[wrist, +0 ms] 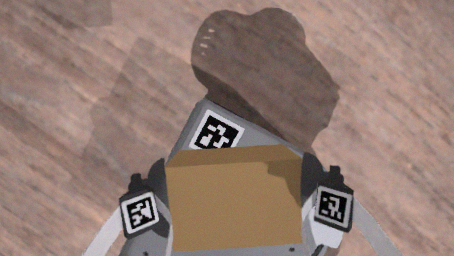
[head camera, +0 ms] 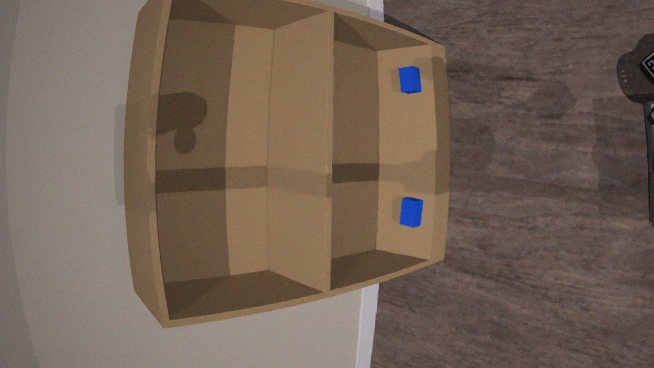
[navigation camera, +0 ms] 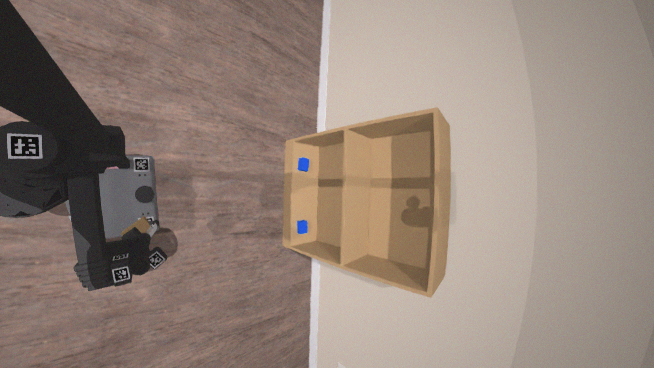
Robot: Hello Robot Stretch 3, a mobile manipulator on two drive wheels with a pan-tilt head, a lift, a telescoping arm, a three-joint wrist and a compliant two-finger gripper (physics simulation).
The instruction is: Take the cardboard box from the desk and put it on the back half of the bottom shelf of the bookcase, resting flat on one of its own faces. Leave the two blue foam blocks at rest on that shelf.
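The cardboard box is held between the two fingertips of my gripper, which is shut on it. In the navigation view they are above the robot's grey base, away from the bookcase. In the head view a dark part of the robot shows at the right edge; the box does not show there. Two blue foam blocks rest apart on the bottom shelf, one toward each side. The desk does not show in these views.
The grey robot base lies below the box. The arm reaches in from the upper left of the navigation view. The bookcase has a middle shelf and side walls, and stands against the pale wall.
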